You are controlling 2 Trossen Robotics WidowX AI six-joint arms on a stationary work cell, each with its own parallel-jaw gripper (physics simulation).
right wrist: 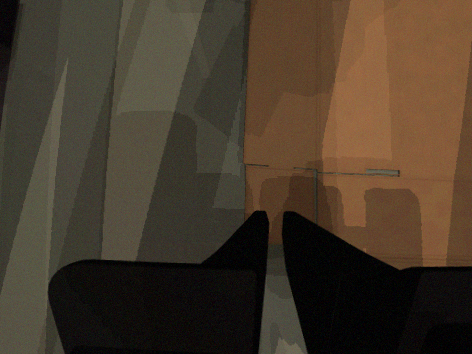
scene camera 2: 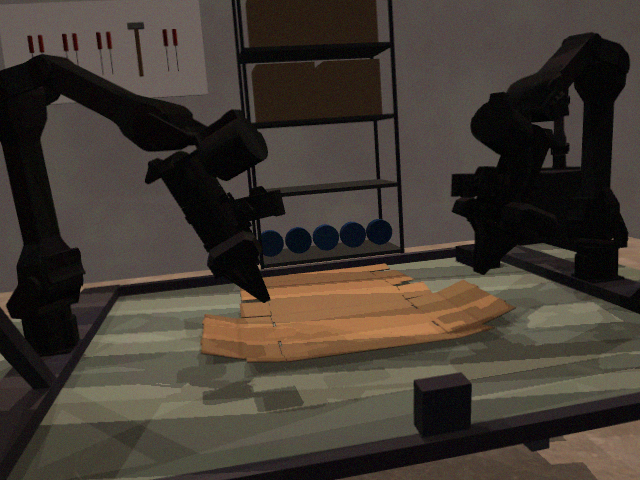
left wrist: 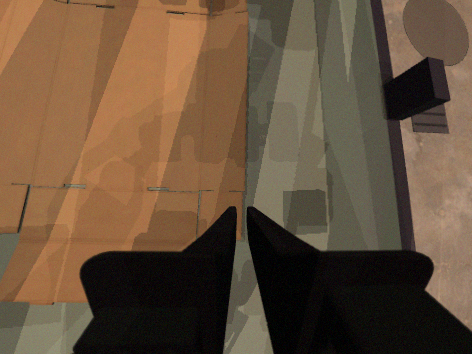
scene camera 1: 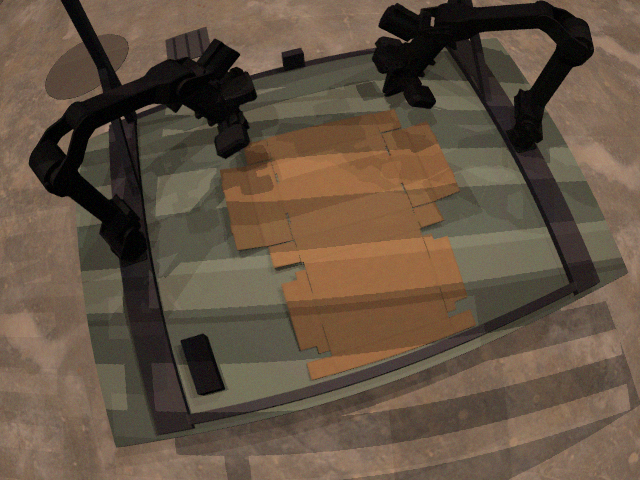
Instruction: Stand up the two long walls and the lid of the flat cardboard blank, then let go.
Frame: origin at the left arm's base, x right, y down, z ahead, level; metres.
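Where they show: left gripper, between the fingertips: (scene camera 2: 266, 300) (left wrist: 241, 213) (scene camera 1: 385, 94); right gripper, between the fingertips: (right wrist: 273, 222) (scene camera 2: 478, 273) (scene camera 1: 247, 126); left arm's base, origin of its link: (scene camera 2: 52, 349) (scene camera 1: 521, 140); right arm's base, origin of its link: (scene camera 2: 597, 277) (scene camera 1: 132, 249).
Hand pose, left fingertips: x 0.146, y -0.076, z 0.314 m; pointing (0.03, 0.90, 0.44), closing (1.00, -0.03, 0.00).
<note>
Each offset is from my left fingertips to the top centre of the thing. Level surfaces: height alone.
The cardboard blank (scene camera 1: 351, 206) (scene camera 2: 351, 310) (left wrist: 125, 100) (right wrist: 410, 100) lies spread out on the table, its long walls and lid panels low and flat. Its end flaps tilt up slightly in scene camera 2. My left gripper (scene camera 1: 421, 99) (scene camera 2: 266, 298) (left wrist: 241, 213) is shut with a thin gap between the tips and holds nothing. It hangs by the blank's upper right corner in scene camera 1. My right gripper (scene camera 1: 231, 147) (scene camera 2: 482, 269) (right wrist: 273, 222) is also shut and empty, by the upper left corner there. The exact height of the tips over the blank is hard to tell.
A black box @(dx -0.417, dy +0.060, dz +0.505 m) (scene camera 1: 202, 364) lies at the lower left of the table in scene camera 1. A small dark block @(dx +0.223, dy +0.038, dz +0.144 m) (scene camera 1: 293, 59) (scene camera 2: 442, 405) (left wrist: 417, 90) stands at the table's edge rail. Dark rails frame the table @(dy +0.095 m) (scene camera 1: 222, 289). A shelf rack (scene camera 2: 399, 180) stands by the wall.
</note>
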